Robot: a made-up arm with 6 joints. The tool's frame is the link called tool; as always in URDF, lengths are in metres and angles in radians.
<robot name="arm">
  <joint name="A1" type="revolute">
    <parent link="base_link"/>
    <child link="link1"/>
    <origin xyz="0 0 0.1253" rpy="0 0 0"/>
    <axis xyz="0 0 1"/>
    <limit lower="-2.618" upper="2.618"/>
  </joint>
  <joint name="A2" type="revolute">
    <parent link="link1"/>
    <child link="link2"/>
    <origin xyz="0 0 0" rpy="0 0 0"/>
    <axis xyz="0.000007 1 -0.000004"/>
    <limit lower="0" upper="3.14"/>
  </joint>
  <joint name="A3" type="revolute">
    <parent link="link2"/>
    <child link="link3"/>
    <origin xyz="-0.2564 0 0.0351" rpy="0 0 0"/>
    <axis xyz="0.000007 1 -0.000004"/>
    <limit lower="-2.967" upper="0"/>
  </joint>
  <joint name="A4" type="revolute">
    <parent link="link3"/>
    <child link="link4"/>
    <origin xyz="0.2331 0 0.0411" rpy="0 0 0"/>
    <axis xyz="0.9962 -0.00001 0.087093"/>
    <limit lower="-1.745" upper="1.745"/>
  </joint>
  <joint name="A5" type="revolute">
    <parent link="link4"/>
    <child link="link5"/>
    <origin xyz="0 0 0" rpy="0 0 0"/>
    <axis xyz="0.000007 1 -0.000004"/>
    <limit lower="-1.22" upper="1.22"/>
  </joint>
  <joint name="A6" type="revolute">
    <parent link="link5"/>
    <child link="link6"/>
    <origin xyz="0.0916 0 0.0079" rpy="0 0 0"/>
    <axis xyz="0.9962 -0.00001 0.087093"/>
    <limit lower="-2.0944" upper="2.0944"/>
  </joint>
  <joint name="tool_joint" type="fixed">
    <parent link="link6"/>
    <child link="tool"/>
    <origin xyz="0 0 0" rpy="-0.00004 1.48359 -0.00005"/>
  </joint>
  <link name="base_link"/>
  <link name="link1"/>
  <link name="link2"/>
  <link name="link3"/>
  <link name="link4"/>
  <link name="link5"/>
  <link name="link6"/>
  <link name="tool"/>
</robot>
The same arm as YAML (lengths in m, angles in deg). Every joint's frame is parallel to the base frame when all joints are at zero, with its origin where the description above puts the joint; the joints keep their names.
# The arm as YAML. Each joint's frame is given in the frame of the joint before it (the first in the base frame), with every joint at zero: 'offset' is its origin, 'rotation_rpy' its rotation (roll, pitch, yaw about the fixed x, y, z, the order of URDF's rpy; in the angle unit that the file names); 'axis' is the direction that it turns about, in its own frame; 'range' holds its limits. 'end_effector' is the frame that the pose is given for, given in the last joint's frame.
length_unit: m
angle_unit: deg
chain:
  - id: A1
    offset: [0.0, 0.0, 0.1253]
    rotation_rpy: [0.0, 0.0, 0.0]
    axis: "+z"
    range: [-150.0, 150.0]
  - id: A2
    offset: [0.0, 0.0, 0.0]
    rotation_rpy: [0.0, 0.0, 0.0]
    axis: "+y"
    range: [0.0, 179.91]
  - id: A3
    offset: [-0.2564, 0.0, 0.0351]
    rotation_rpy: [0.0, 0.0, 0.0]
    axis: "+y"
    range: [-170.0, 0.0]
  - id: A4
    offset: [0.2331, 0.0, 0.0411]
    rotation_rpy: [0.0, 0.0, 0.0]
    axis: [0.9962, 0.0, 0.0871]
    range: [-99.98, 99.98]
  - id: A5
    offset: [0.0, 0.0, 0.0]
    rotation_rpy: [0.0, 0.0, 0.0]
    axis: "+y"
    range: [-69.9, 69.9]
  - id: A6
    offset: [0.0916, 0.0, 0.0079]
    rotation_rpy: [0.0, 0.0, 0.0]
    axis: [0.9962, 0.0, 0.0871]
    range: [-120.0, 120.0]
end_effector:
  offset: [0.0, 0.0, 0.0]
  rotation_rpy: [0.0, 85.0, 0.0]

